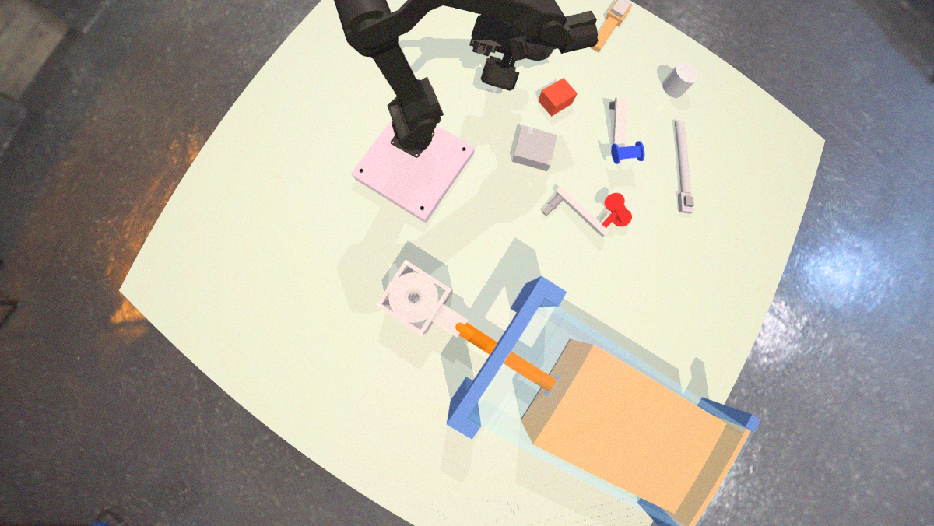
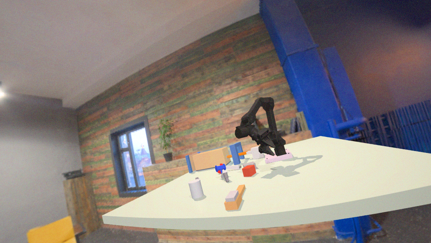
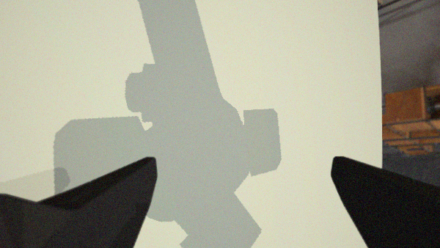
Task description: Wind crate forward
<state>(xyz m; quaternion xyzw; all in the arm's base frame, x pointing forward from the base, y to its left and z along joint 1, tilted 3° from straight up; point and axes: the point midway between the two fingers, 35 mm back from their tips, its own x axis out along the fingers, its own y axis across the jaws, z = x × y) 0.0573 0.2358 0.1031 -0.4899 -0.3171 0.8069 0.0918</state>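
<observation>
Now: the crank handle with red knob 320 mm ahead of my gripper tip, 210 mm to the right of it and 70 mm below it. The rest, counted from my gripper tip: grey block (170 mm ahead, 150 mm to the right, 80 mm below); blue spool (330 mm ahead, 60 mm to the right, 50 mm below); blue-knobbed handle (310 mm ahead, 20 mm to the right, 60 mm below).
</observation>
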